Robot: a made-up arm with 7 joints.
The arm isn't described. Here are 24 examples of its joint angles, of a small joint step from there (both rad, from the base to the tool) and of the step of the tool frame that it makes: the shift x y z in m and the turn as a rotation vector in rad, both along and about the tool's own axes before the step.
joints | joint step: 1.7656 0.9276 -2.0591 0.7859 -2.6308 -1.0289 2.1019 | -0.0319 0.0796 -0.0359 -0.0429 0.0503 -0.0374 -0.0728
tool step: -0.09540 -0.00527 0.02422 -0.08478 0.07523 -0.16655
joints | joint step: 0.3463 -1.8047 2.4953 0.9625 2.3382 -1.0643 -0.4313 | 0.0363 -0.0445 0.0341 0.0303 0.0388 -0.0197 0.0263
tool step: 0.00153 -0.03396 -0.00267 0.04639 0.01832 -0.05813
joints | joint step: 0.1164 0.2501 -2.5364 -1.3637 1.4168 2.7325 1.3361 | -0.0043 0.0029 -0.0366 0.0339 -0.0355 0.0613 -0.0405
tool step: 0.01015 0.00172 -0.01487 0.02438 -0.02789 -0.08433
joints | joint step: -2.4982 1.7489 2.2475 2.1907 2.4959 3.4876 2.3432 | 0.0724 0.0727 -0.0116 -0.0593 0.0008 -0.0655 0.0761
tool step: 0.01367 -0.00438 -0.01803 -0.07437 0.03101 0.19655
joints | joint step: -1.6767 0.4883 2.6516 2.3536 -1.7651 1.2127 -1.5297 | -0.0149 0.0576 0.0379 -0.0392 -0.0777 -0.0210 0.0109
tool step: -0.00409 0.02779 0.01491 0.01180 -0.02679 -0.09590
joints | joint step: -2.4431 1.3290 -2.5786 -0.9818 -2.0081 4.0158 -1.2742 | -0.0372 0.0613 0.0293 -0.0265 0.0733 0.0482 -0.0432
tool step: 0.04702 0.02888 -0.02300 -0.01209 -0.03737 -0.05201
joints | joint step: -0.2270 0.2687 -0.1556 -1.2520 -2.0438 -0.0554 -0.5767 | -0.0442 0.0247 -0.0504 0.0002 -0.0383 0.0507 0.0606
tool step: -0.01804 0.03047 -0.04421 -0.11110 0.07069 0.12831
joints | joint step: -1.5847 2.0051 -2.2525 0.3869 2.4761 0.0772 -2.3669 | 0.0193 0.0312 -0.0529 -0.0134 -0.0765 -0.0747 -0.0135
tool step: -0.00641 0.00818 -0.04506 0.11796 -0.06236 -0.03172
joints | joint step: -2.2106 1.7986 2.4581 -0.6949 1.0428 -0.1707 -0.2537 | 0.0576 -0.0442 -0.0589 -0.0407 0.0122 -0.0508 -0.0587
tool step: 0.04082 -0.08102 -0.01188 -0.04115 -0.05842 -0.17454
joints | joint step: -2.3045 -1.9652 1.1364 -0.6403 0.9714 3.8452 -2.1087 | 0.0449 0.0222 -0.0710 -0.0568 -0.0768 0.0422 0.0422
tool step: 0.00265 0.03421 -0.02289 -0.01342 0.04047 0.17849
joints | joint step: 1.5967 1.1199 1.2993 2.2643 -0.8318 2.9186 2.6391 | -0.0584 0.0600 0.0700 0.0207 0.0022 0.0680 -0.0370
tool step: -0.00741 0.03706 0.02411 -0.06511 -0.06117 -0.01699
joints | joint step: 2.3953 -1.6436 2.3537 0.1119 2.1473 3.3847 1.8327 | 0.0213 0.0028 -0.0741 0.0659 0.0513 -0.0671 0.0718
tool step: 0.02739 0.00155 0.04304 -0.01039 -0.03119 0.02197
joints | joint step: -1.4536 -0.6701 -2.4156 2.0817 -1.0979 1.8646 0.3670 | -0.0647 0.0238 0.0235 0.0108 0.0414 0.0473 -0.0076
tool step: -0.02816 0.00500 0.02313 0.01540 -0.01202 0.04432
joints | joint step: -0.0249 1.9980 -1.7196 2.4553 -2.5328 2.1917 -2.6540 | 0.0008 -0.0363 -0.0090 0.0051 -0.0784 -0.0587 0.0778
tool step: -0.00497 0.00743 0.01556 -0.02731 0.10450 0.01572
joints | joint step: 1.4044 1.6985 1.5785 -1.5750 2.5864 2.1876 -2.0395 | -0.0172 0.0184 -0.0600 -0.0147 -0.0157 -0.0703 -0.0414
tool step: -0.02092 -0.01630 -0.01671 0.10812 0.00828 -0.06549
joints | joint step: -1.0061 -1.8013 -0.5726 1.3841 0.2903 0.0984 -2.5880 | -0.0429 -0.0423 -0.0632 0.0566 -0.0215 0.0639 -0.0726
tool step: -0.04193 -0.03482 0.05170 0.04215 0.01274 0.00724
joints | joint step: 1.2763 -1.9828 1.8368 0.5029 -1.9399 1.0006 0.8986 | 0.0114 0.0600 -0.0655 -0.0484 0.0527 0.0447 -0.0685
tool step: 0.02574 -0.02360 -0.02360 0.01266 0.06695 -0.08338
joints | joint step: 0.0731 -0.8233 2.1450 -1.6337 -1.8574 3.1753 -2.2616 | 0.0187 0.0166 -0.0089 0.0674 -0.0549 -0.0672 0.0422
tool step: 0.02267 0.02002 0.01924 0.00444 0.06519 0.12699
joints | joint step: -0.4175 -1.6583 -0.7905 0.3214 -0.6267 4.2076 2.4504 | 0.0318 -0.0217 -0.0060 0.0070 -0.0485 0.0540 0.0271
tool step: 0.00670 0.03159 0.00732 0.03960 -0.06328 0.10042
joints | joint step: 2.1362 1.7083 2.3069 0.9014 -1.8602 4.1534 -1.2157 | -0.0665 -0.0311 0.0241 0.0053 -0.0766 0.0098 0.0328
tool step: 0.03133 0.01057 -0.03437 -0.01475 -0.02525 0.05478
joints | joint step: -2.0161 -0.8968 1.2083 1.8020 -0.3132 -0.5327 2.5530 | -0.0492 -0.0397 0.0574 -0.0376 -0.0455 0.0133 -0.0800
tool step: 0.02593 0.00039 -0.01537 0.05681 -0.06218 -0.09194
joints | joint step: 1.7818 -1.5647 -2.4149 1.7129 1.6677 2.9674 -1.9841 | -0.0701 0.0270 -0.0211 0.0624 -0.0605 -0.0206 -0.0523
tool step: -0.03613 -0.03961 0.01192 -0.04291 0.05325 -0.19349
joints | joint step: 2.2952 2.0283 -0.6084 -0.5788 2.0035 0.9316 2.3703 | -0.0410 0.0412 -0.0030 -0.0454 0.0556 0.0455 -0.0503
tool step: -0.03012 0.05257 0.03894 -0.07812 -0.08619 -0.04415
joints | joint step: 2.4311 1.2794 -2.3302 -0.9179 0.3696 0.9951 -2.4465 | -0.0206 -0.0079 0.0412 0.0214 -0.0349 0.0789 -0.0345
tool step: -0.02122 -0.00171 -0.00655 -0.02732 -0.09178 -0.03511
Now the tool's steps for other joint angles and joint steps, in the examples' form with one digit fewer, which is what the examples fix.
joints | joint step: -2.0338 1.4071 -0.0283 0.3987 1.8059 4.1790 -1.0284 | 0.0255 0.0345 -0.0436 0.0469 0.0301 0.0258 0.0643
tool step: 0.0025 -0.0259 0.0150 -0.0576 0.0377 0.0586
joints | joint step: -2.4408 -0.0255 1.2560 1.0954 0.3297 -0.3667 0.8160 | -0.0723 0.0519 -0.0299 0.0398 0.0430 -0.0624 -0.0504
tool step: 0.0000 0.0141 0.0131 -0.0523 -0.0322 0.0355
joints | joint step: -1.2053 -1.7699 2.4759 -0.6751 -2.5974 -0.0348 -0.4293 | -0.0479 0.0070 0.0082 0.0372 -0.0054 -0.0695 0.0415
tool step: -0.0109 0.0286 -0.0015 0.0500 -0.0287 0.0509
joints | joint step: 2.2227 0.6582 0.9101 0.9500 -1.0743 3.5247 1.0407 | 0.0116 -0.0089 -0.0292 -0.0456 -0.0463 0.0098 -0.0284
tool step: 0.0209 0.0066 -0.0003 0.0423 -0.0501 -0.0569
